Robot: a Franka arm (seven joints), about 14 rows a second.
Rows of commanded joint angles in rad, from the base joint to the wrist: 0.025, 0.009, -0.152, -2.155, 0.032, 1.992, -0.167; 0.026, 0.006, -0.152, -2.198, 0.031, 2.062, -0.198; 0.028, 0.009, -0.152, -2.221, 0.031, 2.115, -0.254; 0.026, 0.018, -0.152, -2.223, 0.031, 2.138, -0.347; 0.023, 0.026, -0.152, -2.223, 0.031, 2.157, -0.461; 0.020, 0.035, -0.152, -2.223, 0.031, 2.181, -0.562; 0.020, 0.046, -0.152, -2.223, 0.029, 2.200, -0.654; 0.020, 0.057, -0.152, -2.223, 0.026, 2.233, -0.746; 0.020, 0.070, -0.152, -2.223, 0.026, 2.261, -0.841; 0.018, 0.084, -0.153, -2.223, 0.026, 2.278, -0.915; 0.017, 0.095, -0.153, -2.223, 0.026, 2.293, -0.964; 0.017, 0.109, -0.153, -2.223, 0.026, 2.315, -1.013; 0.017, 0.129, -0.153, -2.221, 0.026, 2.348, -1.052; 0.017, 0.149, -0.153, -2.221, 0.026, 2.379, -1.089; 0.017, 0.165, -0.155, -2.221, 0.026, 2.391, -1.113; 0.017, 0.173, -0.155, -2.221, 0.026, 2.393, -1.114; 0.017, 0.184, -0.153, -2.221, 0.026, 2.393, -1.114; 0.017, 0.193, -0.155, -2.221, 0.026, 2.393, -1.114; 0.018, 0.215, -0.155, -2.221, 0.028, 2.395, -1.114
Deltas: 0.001, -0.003, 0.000, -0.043, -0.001, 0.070, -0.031; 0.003, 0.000, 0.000, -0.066, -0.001, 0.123, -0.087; 0.001, 0.009, 0.000, -0.068, -0.001, 0.146, -0.180; -0.002, 0.017, 0.000, -0.068, -0.001, 0.165, -0.294; -0.005, 0.026, 0.000, -0.068, -0.001, 0.189, -0.395; -0.005, 0.037, 0.000, -0.068, -0.003, 0.208, -0.487; -0.005, 0.048, 0.000, -0.068, -0.006, 0.241, -0.579; -0.005, 0.061, 0.000, -0.068, -0.006, 0.269, -0.674; -0.007, 0.075, -0.001, -0.068, -0.006, 0.286, -0.748; -0.008, 0.086, -0.001, -0.068, -0.006, 0.301, -0.797; -0.008, 0.100, -0.001, -0.068, -0.006, 0.323, -0.846; -0.008, 0.120, -0.001, -0.066, -0.006, 0.356, -0.885; -0.008, 0.140, -0.001, -0.066, -0.006, 0.387, -0.922; -0.008, 0.156, -0.003, -0.066, -0.006, 0.399, -0.946; -0.008, 0.164, -0.003, -0.066, -0.006, 0.401, -0.947; -0.008, 0.175, -0.001, -0.066, -0.006, 0.401, -0.947; -0.008, 0.184, -0.003, -0.066, -0.006, 0.401, -0.947; -0.007, 0.206, -0.003, -0.066, -0.004, 0.403, -0.947
